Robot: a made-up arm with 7 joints.
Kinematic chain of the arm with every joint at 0, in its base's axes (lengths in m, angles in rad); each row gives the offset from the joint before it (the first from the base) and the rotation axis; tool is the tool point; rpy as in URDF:
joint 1: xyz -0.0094 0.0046 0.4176 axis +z
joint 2: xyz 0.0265 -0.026 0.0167 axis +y
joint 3: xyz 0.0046 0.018 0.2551 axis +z
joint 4: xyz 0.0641 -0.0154 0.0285 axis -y
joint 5: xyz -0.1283 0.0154 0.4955 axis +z
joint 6: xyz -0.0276 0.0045 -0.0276 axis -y
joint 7: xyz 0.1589 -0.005 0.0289 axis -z
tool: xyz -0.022 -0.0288 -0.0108 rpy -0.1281 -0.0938 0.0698
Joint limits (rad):
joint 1: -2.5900..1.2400
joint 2: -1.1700..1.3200
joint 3: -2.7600..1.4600
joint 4: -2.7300..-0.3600
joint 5: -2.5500..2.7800
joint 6: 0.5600..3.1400
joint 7: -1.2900..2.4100
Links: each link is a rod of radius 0.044 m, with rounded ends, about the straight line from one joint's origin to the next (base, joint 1, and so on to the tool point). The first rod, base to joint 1, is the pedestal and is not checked.
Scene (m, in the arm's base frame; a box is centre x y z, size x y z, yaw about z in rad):
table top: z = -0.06
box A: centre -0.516 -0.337 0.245 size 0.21 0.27 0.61 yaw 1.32
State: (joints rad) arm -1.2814 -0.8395 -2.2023 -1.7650 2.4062 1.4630 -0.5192
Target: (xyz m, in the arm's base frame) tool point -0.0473 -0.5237 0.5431
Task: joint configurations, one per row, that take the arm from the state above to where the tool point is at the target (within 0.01 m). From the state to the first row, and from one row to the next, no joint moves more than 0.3 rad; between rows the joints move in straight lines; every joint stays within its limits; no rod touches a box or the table.
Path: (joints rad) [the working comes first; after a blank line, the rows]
Joints at the target: -0.6051 -1.1582 -1.1887 -2.5351 2.4780 1.4521 -0.4697
Straight joint move there: touches box A.

1: -1.2750 -0.7925 -1.9553 -1.7273 2.1843 1.5825 -0.4948
2: -1.2686 -0.7455 -1.7083 -1.6896 1.9624 1.7019 -0.4704
3: -1.2622 -0.6985 -1.4613 -1.6519 1.7404 1.8214 -0.4460
4: -1.2558 -0.6514 -1.2142 -1.6142 1.5185 1.9408 -0.4216
5: -1.2494 -0.6044 -0.9672 -1.5765 1.2966 2.0603 -0.3972
6: -1.0883 -0.7429 -1.0226 -1.8162 1.5919 1.9082 -0.4153
7: -0.9273 -0.8813 -1.0780 -2.0558 1.8873 1.7562 -0.4334
8: -0.7662 -1.0197 -1.1333 -2.2955 2.1827 1.6042 -0.4516
9: -0.6051 -1.1582 -1.1887 -2.5351 2.4780 1.4521 -0.4697

